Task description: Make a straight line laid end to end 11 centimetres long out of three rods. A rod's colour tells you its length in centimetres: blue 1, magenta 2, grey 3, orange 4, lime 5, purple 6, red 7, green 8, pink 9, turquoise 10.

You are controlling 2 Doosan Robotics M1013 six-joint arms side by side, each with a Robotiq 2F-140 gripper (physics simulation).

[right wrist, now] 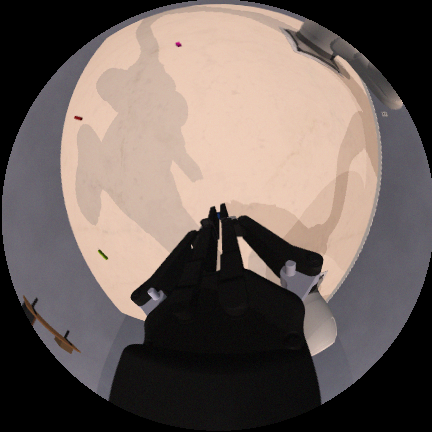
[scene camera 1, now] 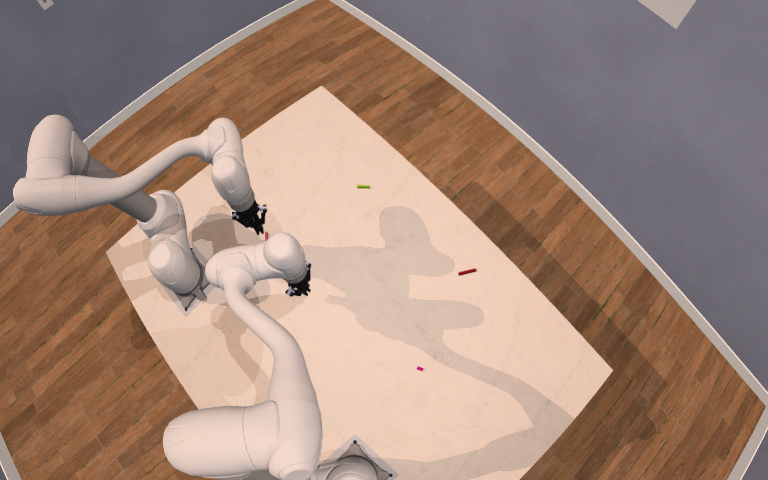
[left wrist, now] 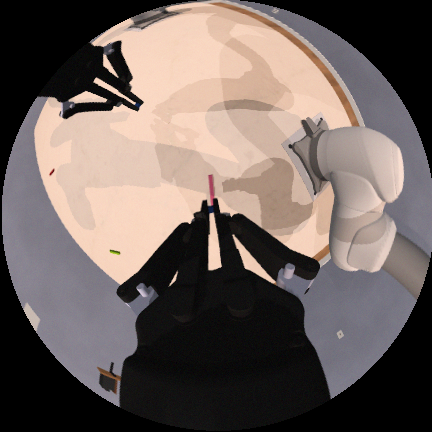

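Pixels of known places: left gripper, fingertip midpoint: (scene camera 1: 260,231) (left wrist: 210,206); right gripper, fingertip midpoint: (right wrist: 219,211) (scene camera 1: 305,291) (left wrist: 136,104); left arm's base at its link origin: (scene camera 1: 188,279) (left wrist: 320,155).
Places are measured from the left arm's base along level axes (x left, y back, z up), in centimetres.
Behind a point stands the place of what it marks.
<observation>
My left gripper (scene camera 1: 261,230) {y -34.2, x -14.2, z 12.6 cm} (left wrist: 210,206) {y -34.2, x -14.2, z 12.6 cm} is shut on a blue rod (left wrist: 211,209) {y -34.4, x -13.9, z 13.3 cm}, held above the table. A pink rod (scene camera 1: 266,236) {y -35.8, x -12.0, z 1.0 cm} (left wrist: 211,188) {y -33.5, x -14.6, z 1.0 cm} lies on the table close to its fingertips in the picture; my right arm may hide part of it in scene camera 1. My right gripper (scene camera 1: 306,291) {y -30.8, x -41.2, z 6.7 cm} (right wrist: 219,211) {y -30.8, x -41.2, z 6.7 cm} is shut on another blue rod (right wrist: 218,216) {y -31.0, x -40.6, z 7.5 cm} (left wrist: 139,105) {y -30.5, x -40.2, z 6.8 cm}, above the table. A lime rod (scene camera 1: 363,186) {y -77.3, x -25.1, z 1.0 cm} (left wrist: 115,252) {y -76.6, x -24.4, z 0.9 cm} (right wrist: 103,254) {y -76.7, x -25.0, z 0.4 cm}, a red rod (scene camera 1: 467,271) {y -77.8, x -78.2, z 1.0 cm} (left wrist: 52,172) {y -78.1, x -78.0, z 0.5 cm} (right wrist: 78,118) {y -76.1, x -76.8, z 1.0 cm} and a magenta rod (scene camera 1: 420,369) {y -38.3, x -89.3, z 1.0 cm} (right wrist: 178,44) {y -38.2, x -88.2, z 0.7 cm} lie apart on the table.
The pale table top (scene camera 1: 339,141) {y -86.9, x -1.5, z 0.0 cm} carries wide arm shadows. The right arm's wrist (scene camera 1: 283,249) {y -30.7, x -42.9, z 52.5 cm} is close below the left gripper in scene camera 1. The left arm's base plate (scene camera 1: 186,310) {y 9.2, x -9.4, z 0.1 cm} is at the left, the right arm's base plate (scene camera 1: 355,440) {y -3.2, x -90.4, z 0.1 cm} at the bottom.
</observation>
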